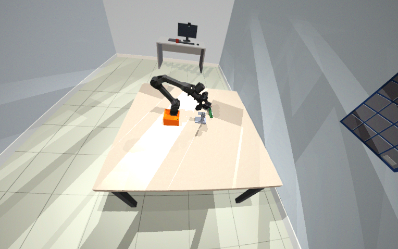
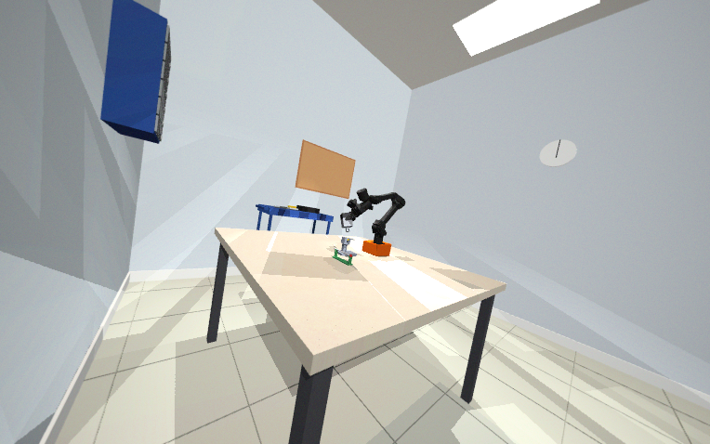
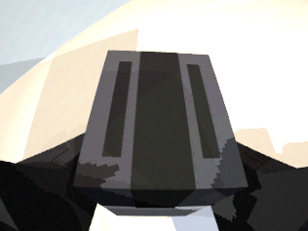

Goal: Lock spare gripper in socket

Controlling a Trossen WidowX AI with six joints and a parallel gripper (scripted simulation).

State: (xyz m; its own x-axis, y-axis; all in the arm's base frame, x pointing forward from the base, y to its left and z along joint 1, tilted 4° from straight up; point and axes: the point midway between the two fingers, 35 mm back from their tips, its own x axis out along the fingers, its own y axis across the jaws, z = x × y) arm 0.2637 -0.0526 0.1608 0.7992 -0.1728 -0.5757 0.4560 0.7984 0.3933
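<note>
My gripper tip is now 170 mm above the green rest, 130 mm to the right of it and 100 mm short of it. From my gripper tip the other things lie so: mount (150 mm below, 30 mm behind, 20 mm to the left); spare gripper (10 mm to the left, 10 mm below, 10 mm behind).
</note>
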